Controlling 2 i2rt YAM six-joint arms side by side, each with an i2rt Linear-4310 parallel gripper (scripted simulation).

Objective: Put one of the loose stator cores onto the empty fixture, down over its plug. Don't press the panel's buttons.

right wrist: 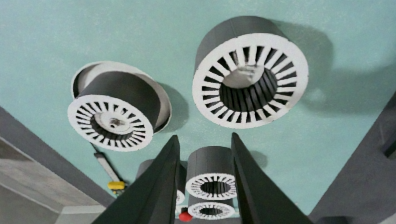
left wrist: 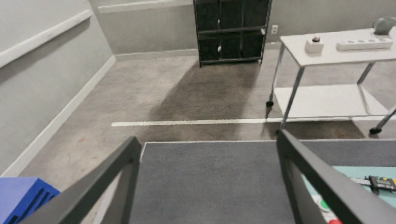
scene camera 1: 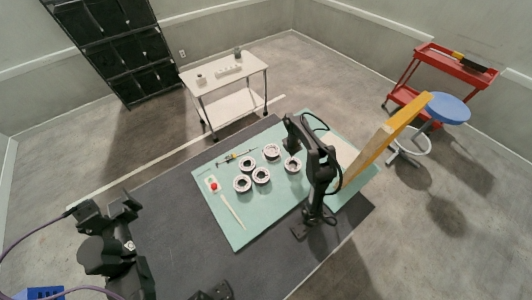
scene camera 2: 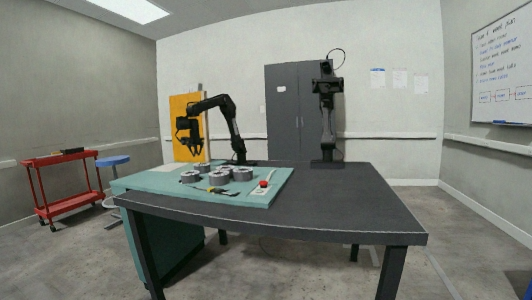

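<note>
Through scene camera 1 I see my left gripper [scene camera 1: 107, 197]. The left wrist view gives me that same gripper [left wrist: 205, 138] again, while in the right wrist view I find my right gripper [right wrist: 204, 139] and, along with it, a plug [right wrist: 245, 76].
</note>
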